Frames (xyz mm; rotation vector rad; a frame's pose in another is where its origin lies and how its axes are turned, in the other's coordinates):
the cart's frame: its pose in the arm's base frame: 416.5 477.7 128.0 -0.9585 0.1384 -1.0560
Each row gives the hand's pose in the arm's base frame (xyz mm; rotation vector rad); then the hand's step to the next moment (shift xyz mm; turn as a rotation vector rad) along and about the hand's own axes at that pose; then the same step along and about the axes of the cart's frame.
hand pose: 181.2 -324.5 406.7 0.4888 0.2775 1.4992
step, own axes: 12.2 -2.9 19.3 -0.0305 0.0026 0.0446
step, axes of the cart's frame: 4.7 -2.6 22.4 0.0493 -0.0205 0.0089
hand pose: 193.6 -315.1 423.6 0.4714 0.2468 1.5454
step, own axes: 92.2 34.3 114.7 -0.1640 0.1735 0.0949
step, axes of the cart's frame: -4.1 -68.2 134.8 0.1267 -0.2057 -0.0875
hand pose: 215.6 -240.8 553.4 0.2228 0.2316 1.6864
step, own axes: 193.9 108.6 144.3 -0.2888 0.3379 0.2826
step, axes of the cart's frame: -132.5 -156.5 167.8 0.2644 -0.4482 -0.0814
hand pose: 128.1 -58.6 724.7 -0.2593 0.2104 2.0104
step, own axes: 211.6 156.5 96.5 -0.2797 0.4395 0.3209
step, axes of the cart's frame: -222.0 -170.4 -16.8 0.2459 -0.5460 -0.1258
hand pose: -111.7 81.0 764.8 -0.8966 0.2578 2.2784
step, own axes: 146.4 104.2 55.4 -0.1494 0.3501 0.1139
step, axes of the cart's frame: -127.3 -71.5 -118.5 0.1788 -0.3018 -0.1866
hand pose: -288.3 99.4 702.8 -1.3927 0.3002 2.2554
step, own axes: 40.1 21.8 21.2 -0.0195 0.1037 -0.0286
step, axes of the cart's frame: -31.9 -8.9 -37.9 0.0721 -0.0289 -0.0770
